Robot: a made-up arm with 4 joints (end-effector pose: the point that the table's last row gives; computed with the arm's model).
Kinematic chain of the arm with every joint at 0, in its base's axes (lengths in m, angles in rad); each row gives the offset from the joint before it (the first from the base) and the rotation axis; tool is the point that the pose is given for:
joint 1: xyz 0 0 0.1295 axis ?
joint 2: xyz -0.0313 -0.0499 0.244 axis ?
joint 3: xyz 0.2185 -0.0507 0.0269 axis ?
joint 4: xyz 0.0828 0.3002 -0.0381 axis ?
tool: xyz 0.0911 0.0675 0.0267
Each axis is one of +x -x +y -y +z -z.
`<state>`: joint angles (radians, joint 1 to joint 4).
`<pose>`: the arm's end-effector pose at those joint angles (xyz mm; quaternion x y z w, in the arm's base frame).
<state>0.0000 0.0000 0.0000 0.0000</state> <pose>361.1 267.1 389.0 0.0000 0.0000 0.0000 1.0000</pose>
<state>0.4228 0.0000 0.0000 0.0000</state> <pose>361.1 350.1 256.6 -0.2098 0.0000 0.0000 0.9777</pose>
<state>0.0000 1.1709 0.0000 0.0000</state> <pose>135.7 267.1 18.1 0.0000 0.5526 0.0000 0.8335</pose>
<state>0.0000 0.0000 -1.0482 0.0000</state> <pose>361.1 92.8 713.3 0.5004 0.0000 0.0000 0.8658</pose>
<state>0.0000 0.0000 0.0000 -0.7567</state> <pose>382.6 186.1 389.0 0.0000 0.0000 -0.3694 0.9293</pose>
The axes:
joint 1: -x
joint 2: +y
joint 3: -x
joint 4: +z

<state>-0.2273 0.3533 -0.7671 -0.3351</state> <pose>439.6 67.9 491.4 0.4347 0.2453 -0.1905 0.8453</pose>
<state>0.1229 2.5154 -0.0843 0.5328</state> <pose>-282.2 301.4 93.6 0.2434 0.9145 -0.0138 0.3230</pose>
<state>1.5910 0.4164 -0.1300 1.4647</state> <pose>218.9 200.8 -170.1 -0.3953 0.5367 0.3707 0.6467</pose>
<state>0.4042 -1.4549 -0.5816 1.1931</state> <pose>-240.7 441.4 530.6 -0.2744 -0.5218 0.6782 0.4387</pose>
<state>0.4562 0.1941 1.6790 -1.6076</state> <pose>293.0 -120.7 188.2 -0.6622 -0.5727 -0.3070 0.3731</pose>
